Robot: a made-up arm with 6 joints. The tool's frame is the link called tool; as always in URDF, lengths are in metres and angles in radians.
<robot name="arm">
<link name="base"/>
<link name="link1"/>
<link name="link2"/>
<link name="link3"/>
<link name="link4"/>
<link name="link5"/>
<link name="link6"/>
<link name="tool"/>
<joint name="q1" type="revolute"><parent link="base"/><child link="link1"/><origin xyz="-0.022 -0.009 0.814"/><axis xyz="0 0 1"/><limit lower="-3.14" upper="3.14" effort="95" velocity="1.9"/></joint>
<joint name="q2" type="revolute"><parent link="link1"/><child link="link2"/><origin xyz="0.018 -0.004 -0.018" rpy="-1.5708 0 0"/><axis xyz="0 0 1"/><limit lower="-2.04" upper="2.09" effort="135" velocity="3.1"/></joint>
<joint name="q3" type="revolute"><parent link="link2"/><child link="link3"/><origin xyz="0.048 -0.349 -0.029"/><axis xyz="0 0 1"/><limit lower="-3.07" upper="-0.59" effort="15" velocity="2.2"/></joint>
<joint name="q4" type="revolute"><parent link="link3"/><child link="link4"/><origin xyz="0.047 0.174 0.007" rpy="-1.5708 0 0"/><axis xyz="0 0 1"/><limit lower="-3.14" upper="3.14" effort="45" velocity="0.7"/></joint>
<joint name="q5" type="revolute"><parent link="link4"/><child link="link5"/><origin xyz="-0.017 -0.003 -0.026" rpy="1.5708 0 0"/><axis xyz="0 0 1"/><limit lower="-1.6" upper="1.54" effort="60" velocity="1.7"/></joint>
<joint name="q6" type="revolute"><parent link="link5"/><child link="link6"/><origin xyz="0.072 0.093 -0.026" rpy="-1.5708 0 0"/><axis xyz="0 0 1"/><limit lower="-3.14" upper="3.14" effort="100" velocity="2.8"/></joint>
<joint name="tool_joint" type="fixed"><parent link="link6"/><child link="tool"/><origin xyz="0.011 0.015 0.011" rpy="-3.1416 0 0"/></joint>
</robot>
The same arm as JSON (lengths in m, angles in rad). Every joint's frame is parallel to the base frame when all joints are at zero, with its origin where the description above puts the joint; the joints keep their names.
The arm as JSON. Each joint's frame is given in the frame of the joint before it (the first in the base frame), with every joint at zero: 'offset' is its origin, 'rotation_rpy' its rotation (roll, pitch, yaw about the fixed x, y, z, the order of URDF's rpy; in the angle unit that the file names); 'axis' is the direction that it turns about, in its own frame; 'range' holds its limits. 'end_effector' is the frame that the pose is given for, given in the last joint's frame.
{"length_unit": "m", "angle_unit": "rad", "chain": [
  {"id": "q1", "offset": [-0.022, -0.009, 0.814], "rotation_rpy": [0.0, 0.0, 0.0], "axis": [0.0, 0.0, 1.0], "range": [-3.14, 3.14]},
  {"id": "q2", "offset": [0.018, -0.004, -0.018], "rotation_rpy": [0.0, 0.0, 0.0], "axis": [0.0, 1.0, 0.0], "range": [-2.04, 2.09]},
  {"id": "q3", "offset": [0.048, -0.029, 0.349], "rotation_rpy": [0.0, 0.0, 0.0], "axis": [0.0, 1.0, 0.0], "range": [-3.07, -0.59]},
  {"id": "q4", "offset": [0.047, 0.007, -0.174], "rotation_rpy": [0.0, 0.0, 0.0], "axis": [0.0, 0.0, -1.0], "range": [-3.14, 3.14]},
  {"id": "q5", "offset": [-0.017, 0.003, 0.026], "rotation_rpy": [0.0, 0.0, 0.0], "axis": [0.0, 1.0, 0.0], "range": [-1.6, 1.54]},
  {"id": "q6", "offset": [0.072, -0.026, -0.093], "rotation_rpy": [0.0, 0.0, 0.0], "axis": [0.0, 0.0, -1.0], "range": [-3.14, 3.14]}
], "end_effector": {"offset": [0.011, -0.015, -0.011], "rotation_rpy": [0.0, 0.0, 0.0]}}

